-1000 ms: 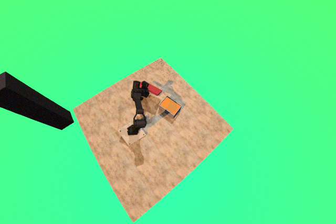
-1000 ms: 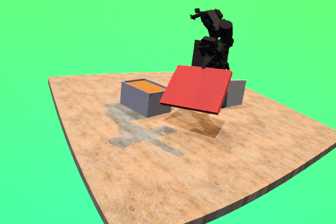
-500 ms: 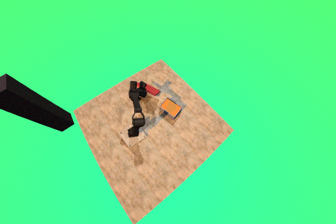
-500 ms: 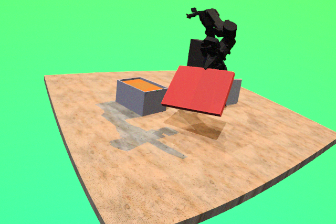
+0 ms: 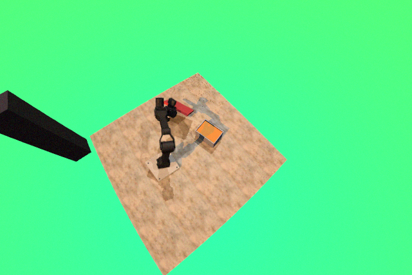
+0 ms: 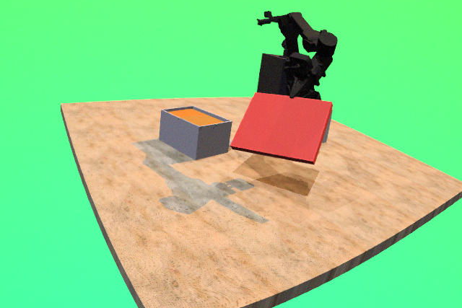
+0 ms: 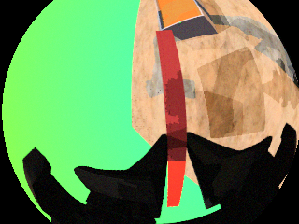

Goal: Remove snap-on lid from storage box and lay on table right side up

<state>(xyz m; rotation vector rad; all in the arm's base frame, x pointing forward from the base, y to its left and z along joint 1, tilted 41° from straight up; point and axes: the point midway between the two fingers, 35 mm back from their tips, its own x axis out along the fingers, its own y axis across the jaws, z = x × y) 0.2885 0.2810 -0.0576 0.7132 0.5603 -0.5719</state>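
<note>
My gripper tip is 50 mm short of the flat red lid, 30 mm to the right of it and 60 mm above it. The rest, counted from my gripper tip: grey storage box 140 mm ahead, 280 mm to the right, 180 mm below.
</note>
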